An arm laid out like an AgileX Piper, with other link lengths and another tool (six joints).
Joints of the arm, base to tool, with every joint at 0 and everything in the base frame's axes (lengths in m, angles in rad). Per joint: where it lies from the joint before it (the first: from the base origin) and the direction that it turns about. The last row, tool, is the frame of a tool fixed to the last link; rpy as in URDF.
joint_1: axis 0 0 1 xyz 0.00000 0.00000 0.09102
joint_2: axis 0 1 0 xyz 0.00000 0.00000 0.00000
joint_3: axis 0 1 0 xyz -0.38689 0.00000 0.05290
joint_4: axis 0.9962 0 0.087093 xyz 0.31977 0.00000 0.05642
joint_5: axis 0 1 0 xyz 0.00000 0.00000 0.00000
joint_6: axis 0.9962 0 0.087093 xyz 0.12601 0.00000 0.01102
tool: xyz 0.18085 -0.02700 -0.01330 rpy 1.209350 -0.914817 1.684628
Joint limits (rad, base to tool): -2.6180..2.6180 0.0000..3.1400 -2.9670..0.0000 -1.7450..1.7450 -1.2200..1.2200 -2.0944..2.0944
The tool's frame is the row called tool.
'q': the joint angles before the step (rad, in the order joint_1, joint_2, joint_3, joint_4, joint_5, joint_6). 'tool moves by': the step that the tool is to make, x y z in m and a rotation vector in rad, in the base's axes. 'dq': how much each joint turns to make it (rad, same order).
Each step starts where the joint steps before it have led.
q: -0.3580, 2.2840, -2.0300, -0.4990, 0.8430, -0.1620
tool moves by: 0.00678, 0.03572, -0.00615, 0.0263, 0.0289, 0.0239
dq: 0.0470, -0.0020, 0.0000, 0.0189, 0.0430, 0.0001
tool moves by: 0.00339, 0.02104, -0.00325, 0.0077, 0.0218, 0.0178
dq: 0.0300, 0.0000, 0.0001, 0.0031, 0.0259, -0.0001
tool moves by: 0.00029, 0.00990, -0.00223, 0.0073, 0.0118, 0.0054
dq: 0.0130, 0.0000, -0.0001, 0.0051, 0.0151, -0.0001
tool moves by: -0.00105, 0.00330, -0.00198, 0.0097, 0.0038, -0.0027
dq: 0.0020, 0.0000, -0.0001, 0.0090, 0.0071, 0.0001
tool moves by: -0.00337, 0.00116, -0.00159, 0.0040, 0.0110, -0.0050
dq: 0.0010, 0.0000, 0.0001, 0.0020, 0.0129, 0.0000
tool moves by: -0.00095, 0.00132, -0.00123, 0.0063, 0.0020, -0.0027
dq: 0.0000, 0.0000, 0.0000, 0.0059, 0.0040, 0.0000
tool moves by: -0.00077, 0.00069, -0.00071, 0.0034, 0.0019, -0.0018
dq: 0.0000, 0.0000, -0.0001, 0.0031, 0.0031, 0.0000
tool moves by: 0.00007, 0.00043, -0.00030, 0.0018, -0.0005, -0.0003
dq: 0.0000, 0.0000, 0.0001, 0.0019, -0.0001, 0.0001
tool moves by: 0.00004, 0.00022, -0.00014, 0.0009, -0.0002, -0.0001
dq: 0.0000, 0.0000, 0.0000, 0.0010, 0.0000, -0.0001
